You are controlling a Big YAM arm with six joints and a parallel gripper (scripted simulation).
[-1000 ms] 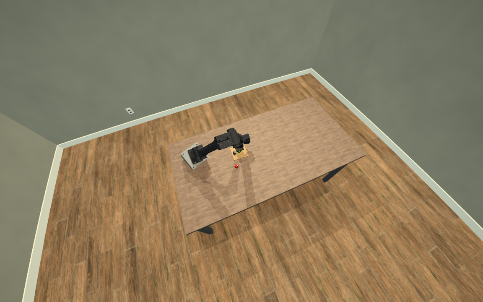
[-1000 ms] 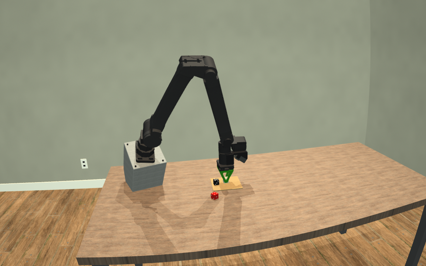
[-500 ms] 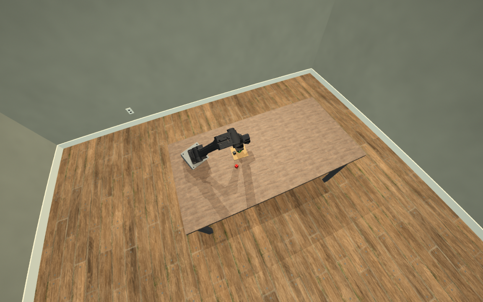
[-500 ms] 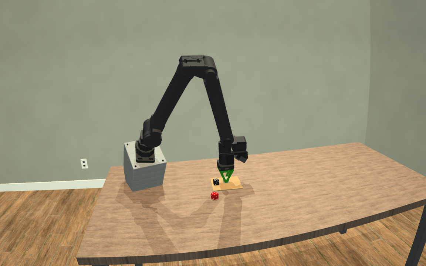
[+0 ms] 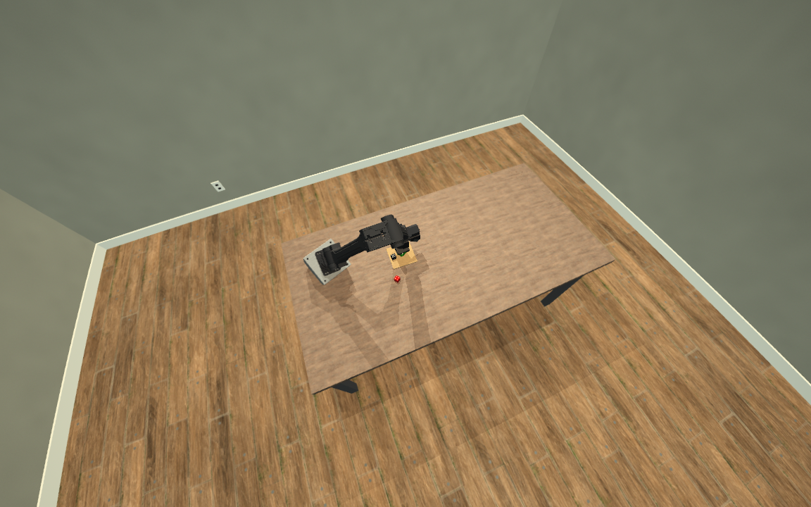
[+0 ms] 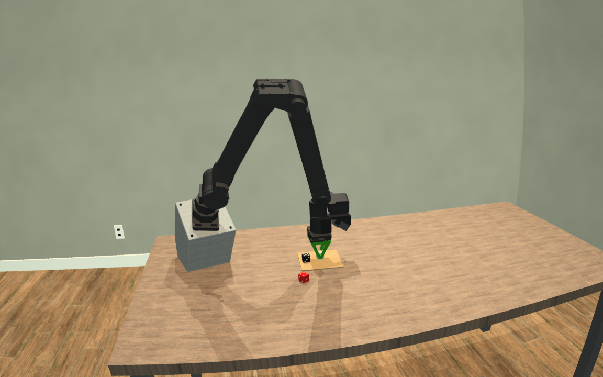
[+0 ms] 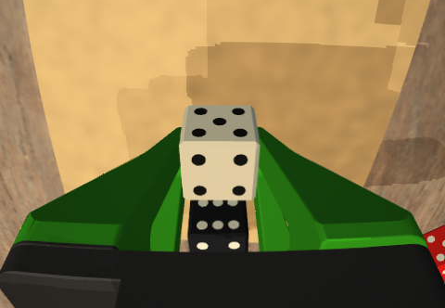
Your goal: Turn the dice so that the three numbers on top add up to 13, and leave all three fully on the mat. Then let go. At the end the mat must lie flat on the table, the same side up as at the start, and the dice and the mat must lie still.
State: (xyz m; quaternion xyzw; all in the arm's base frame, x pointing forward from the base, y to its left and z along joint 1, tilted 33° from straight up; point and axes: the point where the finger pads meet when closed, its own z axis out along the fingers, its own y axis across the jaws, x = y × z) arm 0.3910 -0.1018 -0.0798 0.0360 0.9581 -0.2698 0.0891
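The white die lies right at my hand. From my hand the other things lie so: tan mat: 2 cm below; black die: 5 cm behind, 1 cm to the left; red die: 10 cm behind, 12 cm to the right, 1 cm below.
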